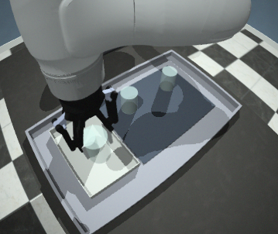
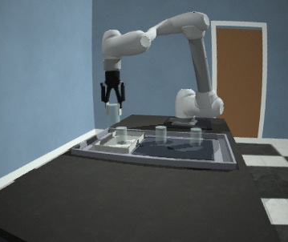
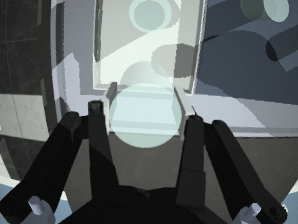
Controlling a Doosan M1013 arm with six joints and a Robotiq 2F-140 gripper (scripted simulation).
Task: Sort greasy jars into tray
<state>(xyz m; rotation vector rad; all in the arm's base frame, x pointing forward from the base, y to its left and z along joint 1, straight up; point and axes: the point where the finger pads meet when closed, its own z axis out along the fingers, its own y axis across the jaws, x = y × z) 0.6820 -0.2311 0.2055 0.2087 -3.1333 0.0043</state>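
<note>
My hand is 90 mm past the tray, 10 mm to the left of it and 210 mm above it. Also, from my hand: drying mat: 140 mm behind, 300 mm to the left, 210 mm below; then steel table top: 110 mm behind, 200 mm to the left, 220 mm below.
</note>
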